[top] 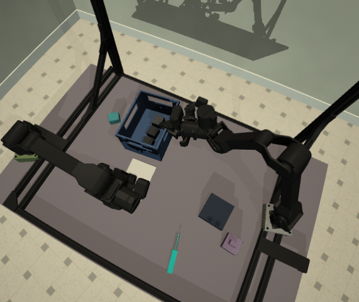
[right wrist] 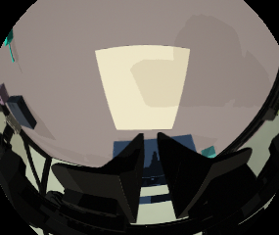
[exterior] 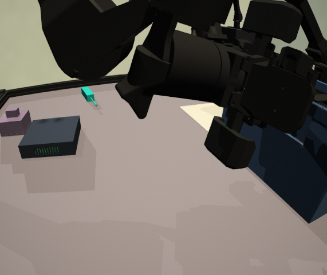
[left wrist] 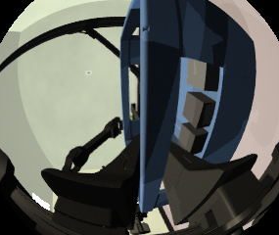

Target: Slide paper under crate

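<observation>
My right gripper is now 30 mm past the sheet of paper, 10 mm to the right of it and 100 mm above it. The rest, counted from my right hand: blue plastic crate (230 mm behind, 10 mm to the left, 30 mm below); then teal tool (190 mm ahead, 230 mm to the left, 90 mm below); then teal block (250 mm behind, 180 mm to the right, 80 mm below).
</observation>
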